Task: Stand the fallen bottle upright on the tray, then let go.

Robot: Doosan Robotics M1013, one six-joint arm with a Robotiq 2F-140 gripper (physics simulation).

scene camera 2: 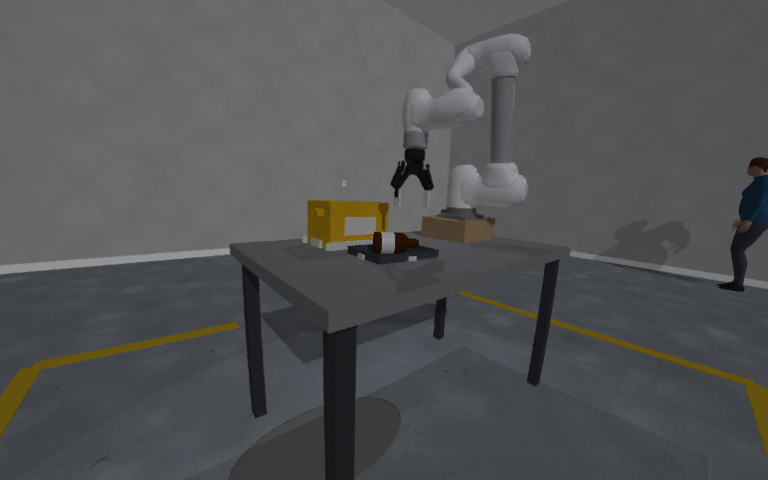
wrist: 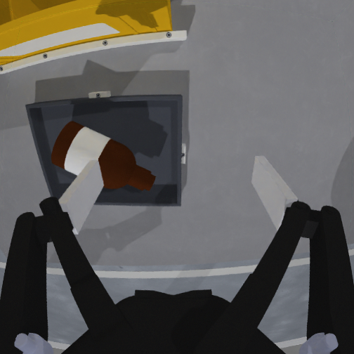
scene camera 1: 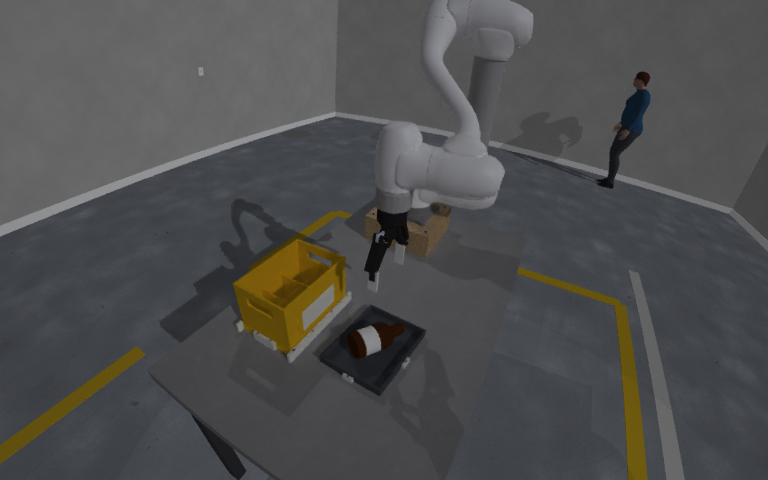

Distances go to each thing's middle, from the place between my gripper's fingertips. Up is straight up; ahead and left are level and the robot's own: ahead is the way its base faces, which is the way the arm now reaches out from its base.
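Scene:
Brown bottle (scene camera 1: 363,342): from my hand, 12 cm ahead, 4 cm to the left, 12 cm below.

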